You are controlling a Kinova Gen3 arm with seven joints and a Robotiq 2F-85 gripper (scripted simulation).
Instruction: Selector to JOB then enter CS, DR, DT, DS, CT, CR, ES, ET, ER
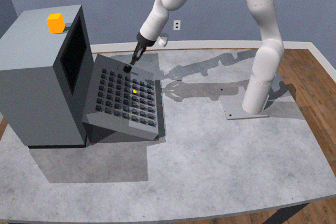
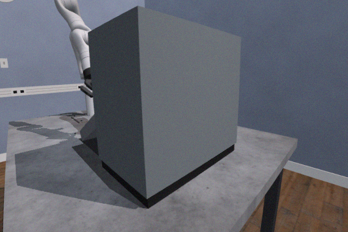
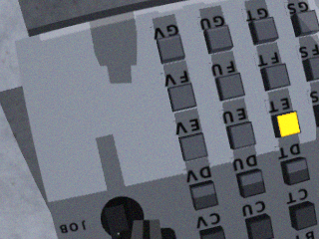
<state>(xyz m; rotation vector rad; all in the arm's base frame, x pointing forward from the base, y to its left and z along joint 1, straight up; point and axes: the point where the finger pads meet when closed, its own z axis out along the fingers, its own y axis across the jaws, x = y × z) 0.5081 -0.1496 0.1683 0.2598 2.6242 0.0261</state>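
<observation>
The black selector knob is 30 mm ahead of my hand, 20 mm to the right of it and 50 mm below it. The rest, counted from my hand: key (110 mm to the left, 80 mm below); then sloped keypad (60 mm ahead, 90 mm to the left, 100 mm below).
</observation>
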